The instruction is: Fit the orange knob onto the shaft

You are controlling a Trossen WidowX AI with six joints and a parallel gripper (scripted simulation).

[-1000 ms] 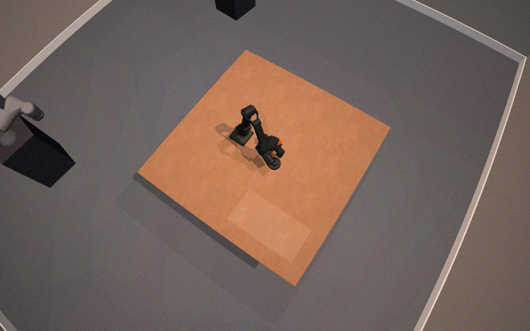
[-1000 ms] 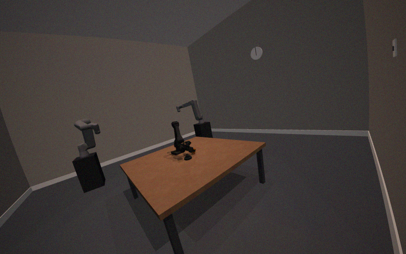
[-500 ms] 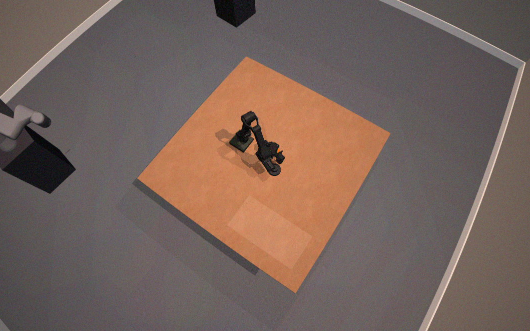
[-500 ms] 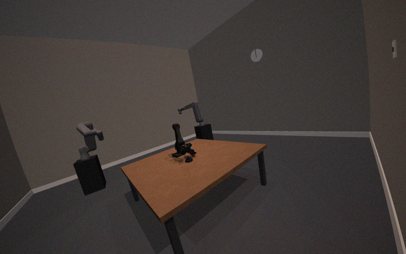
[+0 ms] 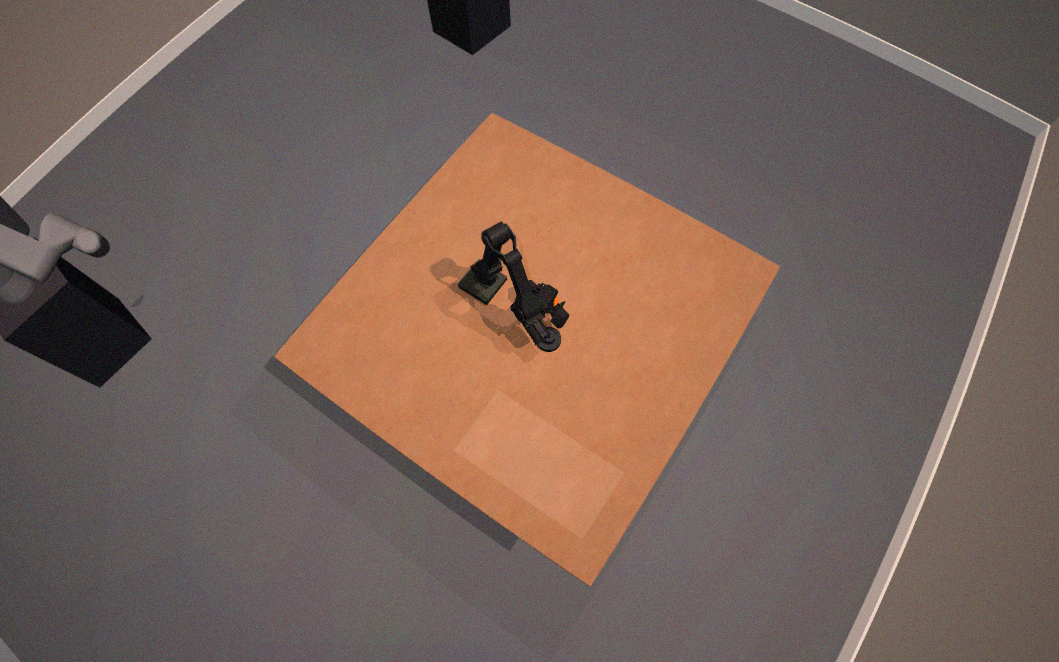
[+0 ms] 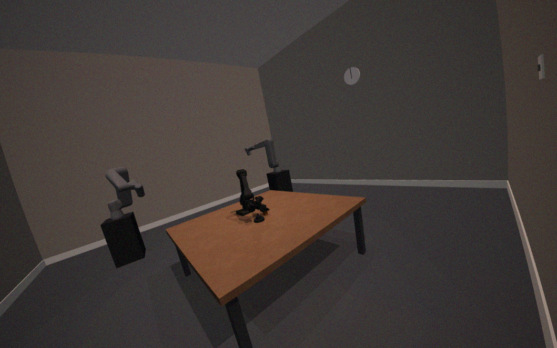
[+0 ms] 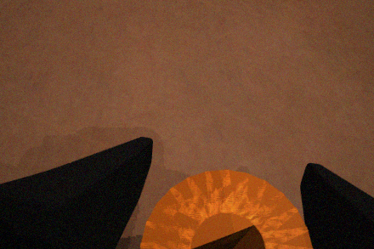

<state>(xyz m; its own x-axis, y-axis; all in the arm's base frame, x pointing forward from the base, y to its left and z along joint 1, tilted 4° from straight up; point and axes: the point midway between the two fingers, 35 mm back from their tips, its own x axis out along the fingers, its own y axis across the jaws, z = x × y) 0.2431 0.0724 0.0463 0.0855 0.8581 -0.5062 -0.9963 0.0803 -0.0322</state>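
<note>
Now: gripper tip 30 mm to the left of the orange knob and 10 mm above it. Also, from my gripper tip: pedestal (130 mm to the right, 70 mm ahead, 10 mm below).
</note>
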